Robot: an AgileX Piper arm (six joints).
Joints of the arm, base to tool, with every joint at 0 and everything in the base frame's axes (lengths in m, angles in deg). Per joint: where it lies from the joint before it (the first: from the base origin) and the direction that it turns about. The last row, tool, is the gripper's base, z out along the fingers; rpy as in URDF.
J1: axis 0 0 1 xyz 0.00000 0.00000 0.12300
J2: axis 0 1 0 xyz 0.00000 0.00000 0.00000
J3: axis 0 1 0 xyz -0.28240 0.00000 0.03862
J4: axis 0.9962 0 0.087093 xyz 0.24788 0.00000 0.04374
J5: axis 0 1 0 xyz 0.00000 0.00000 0.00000
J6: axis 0.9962 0 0.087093 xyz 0.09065 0.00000 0.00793
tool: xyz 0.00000 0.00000 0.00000 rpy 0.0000 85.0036 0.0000
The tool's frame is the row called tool.
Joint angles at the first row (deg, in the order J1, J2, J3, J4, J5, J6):
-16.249 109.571 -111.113 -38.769 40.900 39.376
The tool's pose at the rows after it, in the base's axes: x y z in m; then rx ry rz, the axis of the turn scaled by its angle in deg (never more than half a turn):
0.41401 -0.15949 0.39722 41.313 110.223 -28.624
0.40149 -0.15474 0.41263 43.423 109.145 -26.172
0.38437 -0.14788 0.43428 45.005 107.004 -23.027
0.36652 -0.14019 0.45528 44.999 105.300 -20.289
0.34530 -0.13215 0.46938 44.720 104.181 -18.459
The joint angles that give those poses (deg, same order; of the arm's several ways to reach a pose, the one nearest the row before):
-16.249 107.955 -110.996 -37.161 42.704 39.377
-16.249 105.495 -110.996 -34.736 44.307 39.377
-16.249 102.131 -110.996 -32.037 45.489 39.307
-16.250 98.745 -110.997 -29.108 46.350 37.897
-16.248 94.426 -108.505 -27.298 46.471 37.104

